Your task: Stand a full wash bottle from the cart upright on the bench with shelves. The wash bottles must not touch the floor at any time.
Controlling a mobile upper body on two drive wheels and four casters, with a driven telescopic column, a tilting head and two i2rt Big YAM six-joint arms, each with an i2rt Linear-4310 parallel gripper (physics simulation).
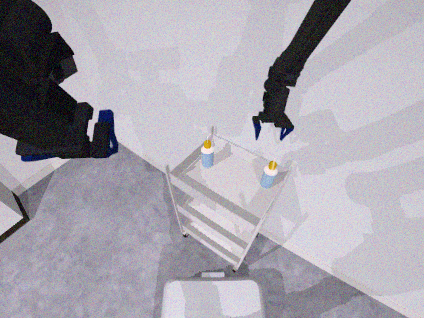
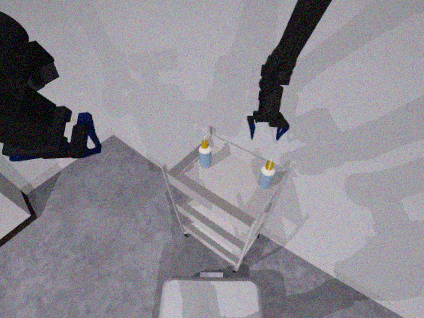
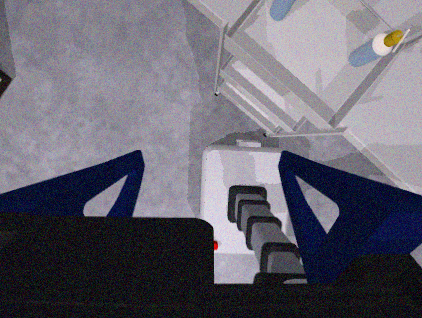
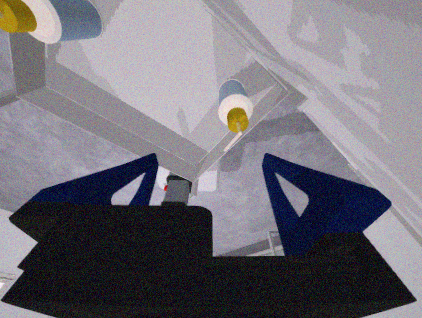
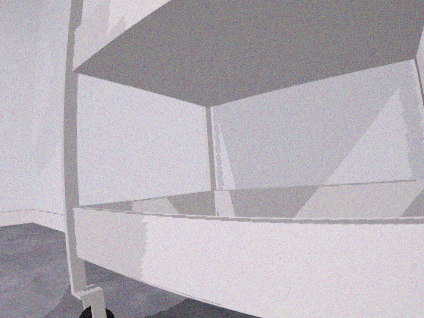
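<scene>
Two wash bottles with blue bodies, white shoulders and yellow caps stand upright on the top tray of the white cart. The left bottle is near the back left. The right bottle is by the right rail. My right gripper is open and empty, above and behind the right bottle. My left gripper is open and empty, left of the cart. I cannot identify the bench.
My white base is close in front of the cart. A pale block with a dark edge is at the far left. Pale walls meet the grey floor behind the cart.
</scene>
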